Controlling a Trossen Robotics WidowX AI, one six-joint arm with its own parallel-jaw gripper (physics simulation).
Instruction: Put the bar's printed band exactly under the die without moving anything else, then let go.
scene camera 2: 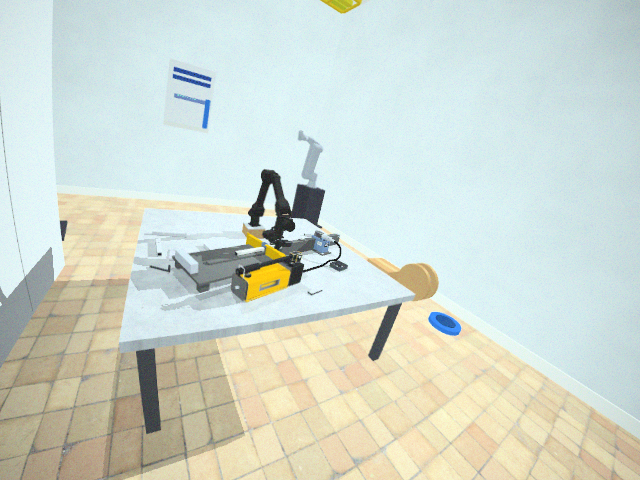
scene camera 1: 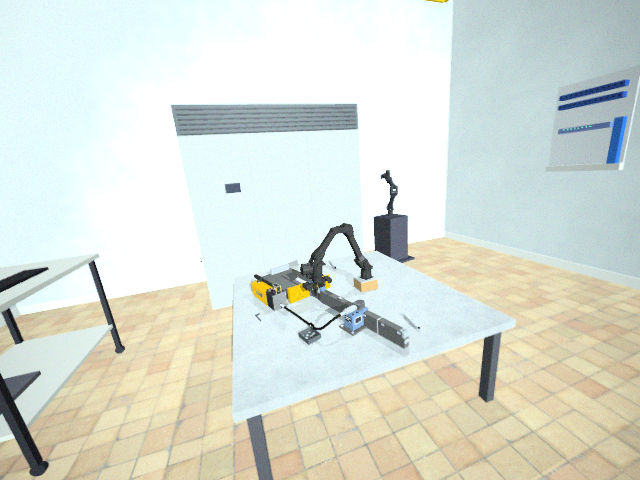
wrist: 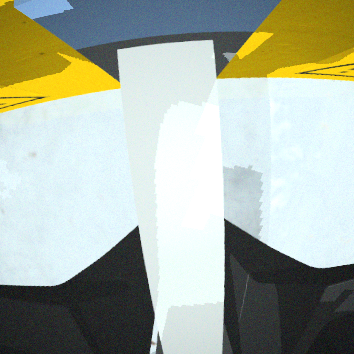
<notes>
The gripper (wrist: 180, 219) grips a pale bar (wrist: 169, 99).
</notes>
